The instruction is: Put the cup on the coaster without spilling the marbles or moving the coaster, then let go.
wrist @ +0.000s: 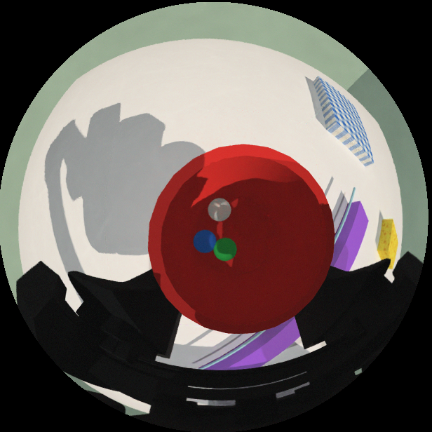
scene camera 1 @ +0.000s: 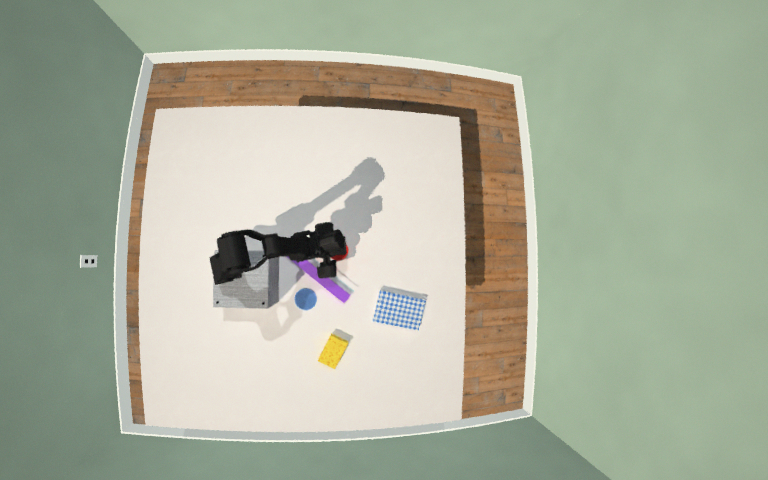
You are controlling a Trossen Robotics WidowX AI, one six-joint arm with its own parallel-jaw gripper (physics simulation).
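The red cup [scene camera 1: 342,253] [wrist: 275,235] stands upright, largely under the arm in the scene view and large in the wrist view. A grey marble [wrist: 219,209], a blue marble [wrist: 204,241] and a green marble [wrist: 226,249] lie inside it. My gripper [scene camera 1: 335,246] [wrist: 235,250] is shut on the cup, with one black finger against each side; the fingertips are hidden behind the cup. The coaster, a flat blue disc [scene camera 1: 305,298], lies on the table between the grey base block and the purple bar. It does not show in the wrist view.
A purple bar [scene camera 1: 328,284] [wrist: 356,230] with a thin clear strip along it lies between the cup and the coaster. A blue checkered block [scene camera 1: 399,309] [wrist: 345,122] lies right of the bar in the scene view. A yellow sponge [scene camera 1: 333,351] [wrist: 387,239] lies below the coaster there.
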